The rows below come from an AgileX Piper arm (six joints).
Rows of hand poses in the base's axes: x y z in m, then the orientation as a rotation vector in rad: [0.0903 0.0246 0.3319 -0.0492 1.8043 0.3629]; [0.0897 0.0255 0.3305 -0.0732 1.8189 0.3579]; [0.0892 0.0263 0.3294 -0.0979 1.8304 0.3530]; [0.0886 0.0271 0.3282 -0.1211 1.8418 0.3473]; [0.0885 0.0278 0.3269 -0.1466 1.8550 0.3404]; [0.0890 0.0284 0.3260 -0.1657 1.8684 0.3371]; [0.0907 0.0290 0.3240 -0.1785 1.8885 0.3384]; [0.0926 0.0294 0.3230 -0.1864 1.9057 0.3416]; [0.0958 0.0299 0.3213 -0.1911 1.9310 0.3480]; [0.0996 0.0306 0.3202 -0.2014 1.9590 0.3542]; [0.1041 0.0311 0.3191 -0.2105 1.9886 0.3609]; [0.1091 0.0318 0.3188 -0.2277 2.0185 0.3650]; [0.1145 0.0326 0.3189 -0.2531 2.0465 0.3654]
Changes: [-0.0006 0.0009 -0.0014 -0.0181 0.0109 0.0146]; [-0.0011 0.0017 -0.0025 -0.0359 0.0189 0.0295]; [-0.0017 0.0025 -0.0037 -0.0534 0.0270 0.0429]; [-0.0018 0.0032 -0.0050 -0.0731 0.0366 0.0574]; [-0.0013 0.0038 -0.0059 -0.0870 0.0477 0.0694]; [0.0004 0.0044 -0.0079 -0.0955 0.0664 0.0800]; [0.0023 0.0048 -0.0089 -0.0997 0.0830 0.0882]; [0.0055 0.0053 -0.0106 -0.1011 0.1081 0.0963]; [0.0093 0.0060 -0.0117 -0.1059 0.1355 0.1083]; [0.0138 0.0065 -0.0128 -0.1099 0.1646 0.1198]; [0.0188 0.0072 -0.0131 -0.1198 0.1931 0.1352]; [0.0242 0.0080 -0.0130 -0.1358 0.2189 0.1539]
